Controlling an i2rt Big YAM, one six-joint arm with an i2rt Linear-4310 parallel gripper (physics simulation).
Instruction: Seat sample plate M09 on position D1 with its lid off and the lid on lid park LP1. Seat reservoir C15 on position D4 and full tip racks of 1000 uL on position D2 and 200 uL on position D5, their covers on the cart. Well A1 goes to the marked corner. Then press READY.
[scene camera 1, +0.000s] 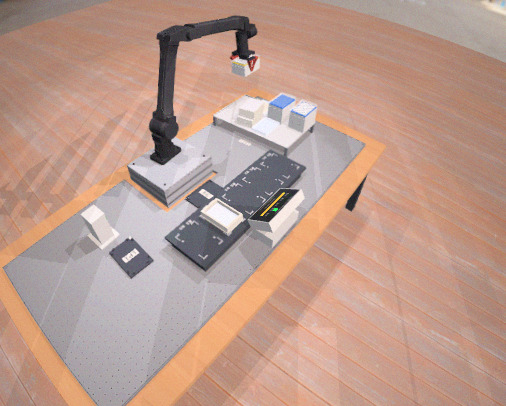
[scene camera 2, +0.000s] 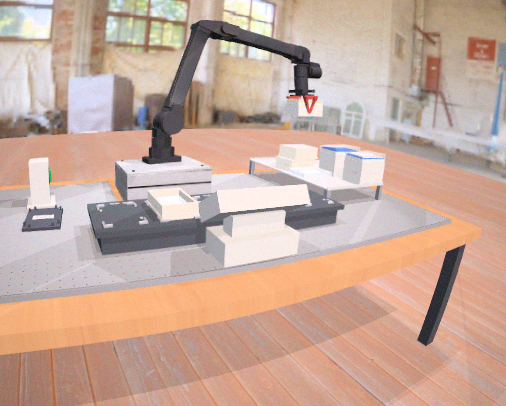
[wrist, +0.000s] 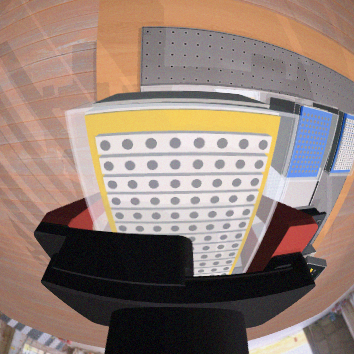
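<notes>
My gripper (scene camera 1: 245, 62) (scene camera 2: 303, 103) (wrist: 178, 187) is shut on a tip rack with a yellow top under a clear cover (scene camera 1: 240, 67) (scene camera 2: 296, 107) (wrist: 175, 125). It holds the rack upright, high above the cart (scene camera 1: 225, 117) (scene camera 2: 347, 185). On the cart stand a blue-topped tip rack (scene camera 1: 282, 102) (scene camera 2: 337, 157) (wrist: 314, 135), a white-dotted rack with a blue rim (scene camera 1: 303, 117) (scene camera 2: 365, 169) (wrist: 346, 145) and pale stacked labware (scene camera 1: 250, 110) (scene camera 2: 296, 156). The dark deck (scene camera 1: 295, 167) (scene camera 2: 110, 227) has corner-marked positions; their labels are too small to read. Lid park LP1 (scene camera 1: 131, 256) (scene camera 2: 42, 218) holds no lid.
A cream open tray (scene camera 1: 222, 216) (scene camera 2: 173, 204) sits on the deck. A tilted display (scene camera 1: 276, 205) (scene camera 2: 262, 199) stands at the front edge. A pale post (scene camera 1: 97, 225) (scene camera 2: 39, 181) with a green button (scene camera 2: 50, 176) stands near LP1. Flat pale labware (scene camera 1: 266, 126) lies on the cart.
</notes>
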